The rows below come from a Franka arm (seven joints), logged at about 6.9 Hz.
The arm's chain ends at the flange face. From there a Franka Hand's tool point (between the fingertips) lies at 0.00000 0.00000 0.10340 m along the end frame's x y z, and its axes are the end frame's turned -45 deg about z.
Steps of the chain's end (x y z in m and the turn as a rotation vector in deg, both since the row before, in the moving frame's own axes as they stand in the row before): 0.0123, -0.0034, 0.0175, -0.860, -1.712, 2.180; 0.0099, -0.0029, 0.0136, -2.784, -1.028, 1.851; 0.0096, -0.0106, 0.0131, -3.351, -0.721, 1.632; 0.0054, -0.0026, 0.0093, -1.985, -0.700, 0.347; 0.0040, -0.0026, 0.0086, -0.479, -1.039, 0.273; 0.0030, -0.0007, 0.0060, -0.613, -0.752, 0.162
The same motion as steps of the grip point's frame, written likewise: 0.0078, 0.0051, 0.0174, 0.602, -1.819, 2.180; 0.0042, 0.0071, 0.0135, -1.242, -2.695, 1.851; 0.0090, 0.0026, 0.0129, -1.860, -2.879, 1.632; 0.0022, 0.0036, 0.0092, -0.909, -1.899, 0.347; 0.0027, 0.0003, 0.0086, 0.396, -1.073, 0.273; 0.0009, 0.0014, 0.0060, 0.098, -0.965, 0.162
